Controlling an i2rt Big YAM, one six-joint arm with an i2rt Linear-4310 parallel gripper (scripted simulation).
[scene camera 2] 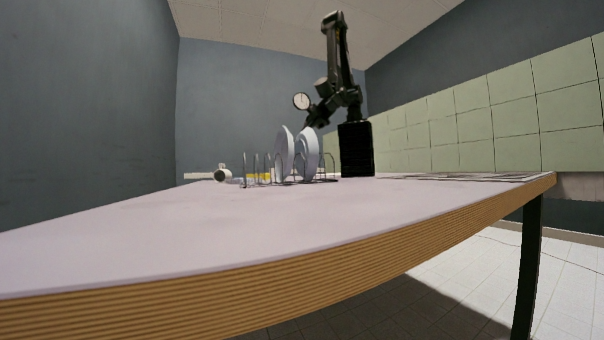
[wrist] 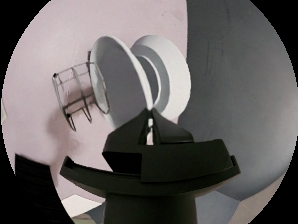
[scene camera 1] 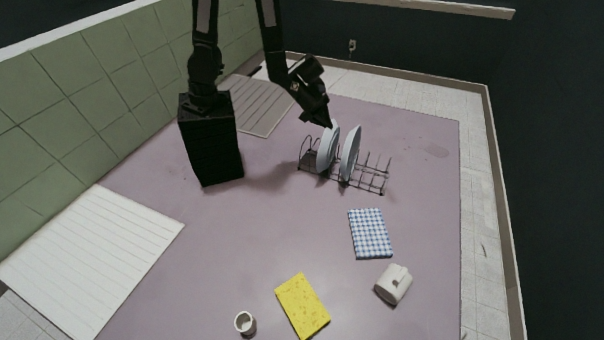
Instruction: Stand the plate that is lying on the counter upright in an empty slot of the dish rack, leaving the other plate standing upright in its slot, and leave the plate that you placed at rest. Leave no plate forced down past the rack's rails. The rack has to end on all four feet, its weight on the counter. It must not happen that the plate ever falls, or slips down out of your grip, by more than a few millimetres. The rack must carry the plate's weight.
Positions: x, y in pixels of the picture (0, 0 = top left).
Labels:
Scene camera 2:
plate: 306, 142
plate: 285, 146
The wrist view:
gripper: 149, 111
plate: 123, 84
plate: 166, 70
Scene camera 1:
gripper: 331, 128
plate: 330, 138
white mat: 78, 269
grey mat: 257, 112

